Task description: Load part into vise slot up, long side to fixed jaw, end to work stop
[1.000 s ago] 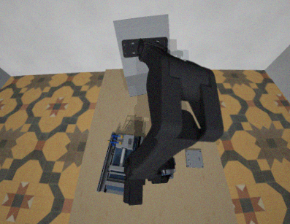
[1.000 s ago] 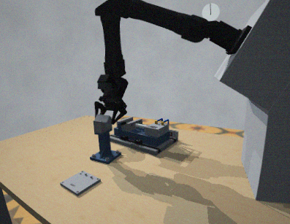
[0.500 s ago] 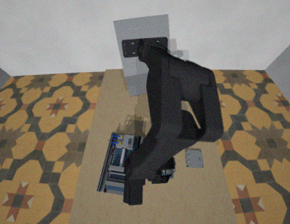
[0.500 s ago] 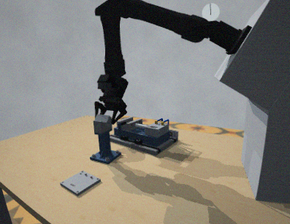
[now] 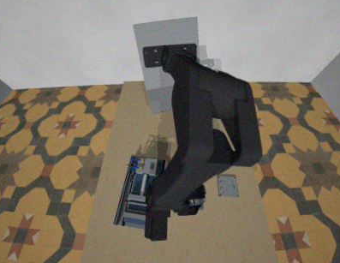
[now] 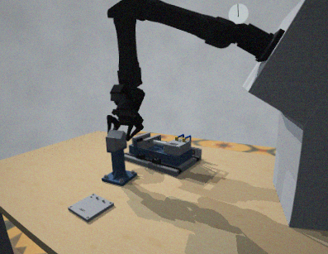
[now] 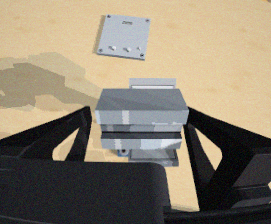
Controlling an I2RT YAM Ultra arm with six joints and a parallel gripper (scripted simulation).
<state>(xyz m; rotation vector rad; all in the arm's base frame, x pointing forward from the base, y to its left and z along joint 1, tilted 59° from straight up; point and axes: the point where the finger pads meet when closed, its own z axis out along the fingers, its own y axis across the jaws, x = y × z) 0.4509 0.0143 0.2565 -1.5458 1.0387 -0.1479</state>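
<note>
Now: the part right at my hand. Round my hand: air cylinder rod 6 cm behind, 20 cm to the right, 8 cm below; then V-block post 1 cm ahead, 10 cm below; then work stop 3 cm ahead, 18 cm to the right, 6 cm below.
</note>
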